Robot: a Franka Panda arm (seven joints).
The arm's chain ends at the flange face. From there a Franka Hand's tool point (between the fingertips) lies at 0.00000 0.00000 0.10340 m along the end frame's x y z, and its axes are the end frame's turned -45 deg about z.
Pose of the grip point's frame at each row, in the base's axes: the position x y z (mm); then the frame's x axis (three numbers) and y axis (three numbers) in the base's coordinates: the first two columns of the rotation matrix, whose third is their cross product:
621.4 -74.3 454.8 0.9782 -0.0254 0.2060 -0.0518 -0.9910 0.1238
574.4 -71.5 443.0 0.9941 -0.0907 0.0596 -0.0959 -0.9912 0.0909
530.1 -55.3 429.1 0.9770 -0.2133 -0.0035 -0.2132 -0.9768 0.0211
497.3 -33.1 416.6 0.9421 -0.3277 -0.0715 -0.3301 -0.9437 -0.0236
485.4 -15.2 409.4 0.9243 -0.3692 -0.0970 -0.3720 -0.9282 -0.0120
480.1 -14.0 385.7 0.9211 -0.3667 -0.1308 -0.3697 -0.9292 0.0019
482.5 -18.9 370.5 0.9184 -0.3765 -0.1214 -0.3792 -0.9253 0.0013
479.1 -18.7 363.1 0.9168 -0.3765 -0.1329 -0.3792 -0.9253 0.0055
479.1 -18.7 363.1 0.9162 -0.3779 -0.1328 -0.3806 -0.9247 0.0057
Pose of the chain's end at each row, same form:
600.6 -60.7 555.2 0.6551 -0.7187 0.2332 -0.7283 -0.6828 -0.0581
569.1 -61.6 545.8 0.6351 -0.7650 0.1064 -0.7707 -0.6367 0.0221
530.9 -53.2 532.5 0.5401 -0.8415 0.0124 -0.8416 -0.5399 0.0174
503.5 -37.8 519.7 0.4327 -0.8990 -0.0672 -0.8996 -0.4356 0.0339
494.3 -20.1 512.3 0.3905 -0.9174 -0.0771 -0.9166 -0.3953 0.0601
492.7 -18.8 488.2 0.3899 -0.9163 -0.0911 -0.9127 -0.3977 0.0938
494.2 -23.5 473.1 0.3813 -0.9205 -0.0849 -0.9175 -0.3881 0.0868
492.0 -23.4 465.6 0.3801 -0.9205 -0.0901 -0.9164 -0.3881 0.0979
492.0 -23.4 465.6 0.3787 -0.9211 -0.0899 -0.9170 -0.3866 0.0979

